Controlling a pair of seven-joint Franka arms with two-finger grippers.
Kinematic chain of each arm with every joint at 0, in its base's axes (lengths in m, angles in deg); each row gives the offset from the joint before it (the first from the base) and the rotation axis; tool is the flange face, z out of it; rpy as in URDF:
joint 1: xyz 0 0 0.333 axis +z
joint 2: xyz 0 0 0 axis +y
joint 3: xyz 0 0 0.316 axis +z
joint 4: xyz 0.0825 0 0 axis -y
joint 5: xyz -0.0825 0 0.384 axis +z
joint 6: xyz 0 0 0 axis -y
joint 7: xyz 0.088 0 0 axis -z
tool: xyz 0 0 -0.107 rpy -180 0 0
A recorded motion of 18 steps. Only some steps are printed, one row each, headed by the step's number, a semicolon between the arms.
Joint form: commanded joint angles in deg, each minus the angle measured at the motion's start. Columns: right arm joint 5, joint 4, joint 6, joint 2, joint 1, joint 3, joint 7; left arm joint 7, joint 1, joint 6, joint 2, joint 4, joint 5, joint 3.
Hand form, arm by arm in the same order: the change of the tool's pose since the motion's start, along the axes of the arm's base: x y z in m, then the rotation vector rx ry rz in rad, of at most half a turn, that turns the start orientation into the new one. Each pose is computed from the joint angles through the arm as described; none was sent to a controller.
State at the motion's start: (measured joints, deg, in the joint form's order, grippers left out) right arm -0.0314 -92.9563 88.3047 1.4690 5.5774 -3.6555 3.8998; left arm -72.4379 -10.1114 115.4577 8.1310 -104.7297 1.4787 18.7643
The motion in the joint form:
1: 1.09 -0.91 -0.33 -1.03 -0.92 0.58 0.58; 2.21 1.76 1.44 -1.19 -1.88 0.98 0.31
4: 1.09 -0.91 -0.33 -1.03 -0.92 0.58 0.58; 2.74 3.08 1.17 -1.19 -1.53 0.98 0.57
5: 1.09 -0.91 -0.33 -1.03 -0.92 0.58 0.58; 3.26 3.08 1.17 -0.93 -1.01 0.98 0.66
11: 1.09 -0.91 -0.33 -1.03 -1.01 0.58 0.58; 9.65 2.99 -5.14 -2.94 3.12 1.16 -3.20
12: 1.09 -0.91 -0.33 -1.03 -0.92 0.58 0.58; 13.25 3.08 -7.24 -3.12 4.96 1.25 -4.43
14: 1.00 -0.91 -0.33 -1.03 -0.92 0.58 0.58; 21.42 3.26 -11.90 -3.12 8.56 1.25 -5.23
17: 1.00 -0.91 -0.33 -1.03 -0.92 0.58 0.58; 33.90 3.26 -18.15 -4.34 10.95 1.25 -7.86
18: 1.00 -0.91 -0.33 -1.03 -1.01 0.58 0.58; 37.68 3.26 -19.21 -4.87 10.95 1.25 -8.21
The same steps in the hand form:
1: -0.0061 -0.0017 0.0021 0.0190 0.0044 -0.0174; -0.0095 0.0226 -0.0013 0.0130 -0.0070 -0.0094
4: -0.0061 -0.0017 0.0021 0.0190 0.0044 -0.0174; -0.0121 0.0388 0.0013 0.0145 -0.0075 0.0091
5: -0.0061 -0.0017 0.0021 0.0190 0.0044 -0.0174; -0.0101 0.0398 0.0031 0.0175 -0.0111 0.0012
11: -0.0061 -0.0026 0.0021 0.0190 0.0044 -0.0190; -0.0083 0.0011 0.0463 0.0088 0.0010 -0.1735
12: -0.0061 -0.0017 0.0021 0.0190 0.0044 -0.0174; -0.0069 -0.0101 0.0600 0.0107 0.0073 -0.2546
14: -0.0061 -0.0019 0.0021 0.0174 0.0043 -0.0173; -0.0077 -0.0164 0.0828 0.0115 0.0358 -0.4034
17: -0.0061 -0.0019 0.0021 0.0174 0.0043 -0.0173; -0.0177 -0.0422 0.1049 -0.0043 0.0926 -0.6608
18: -0.0061 -0.0027 0.0021 0.0174 0.0043 -0.0189; -0.0216 -0.0454 0.1085 -0.0087 0.1047 -0.7318

